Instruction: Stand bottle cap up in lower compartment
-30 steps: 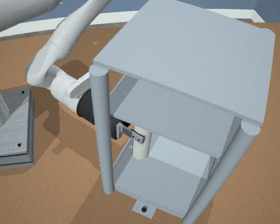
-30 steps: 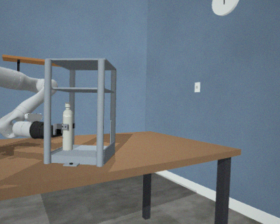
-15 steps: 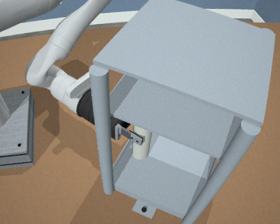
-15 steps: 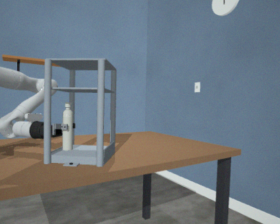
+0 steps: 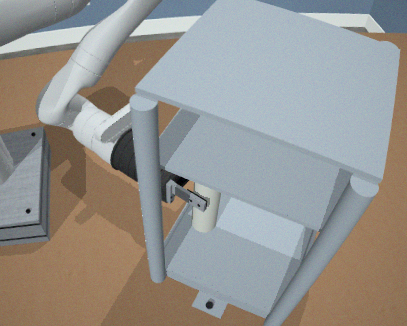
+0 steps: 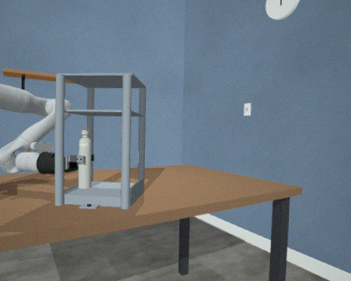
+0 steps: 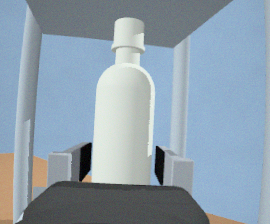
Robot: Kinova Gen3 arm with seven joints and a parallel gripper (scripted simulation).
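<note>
Right now my hand is 70 mm below the shelving unit, 60 mm short of it and 40 mm to the left of it.
</note>
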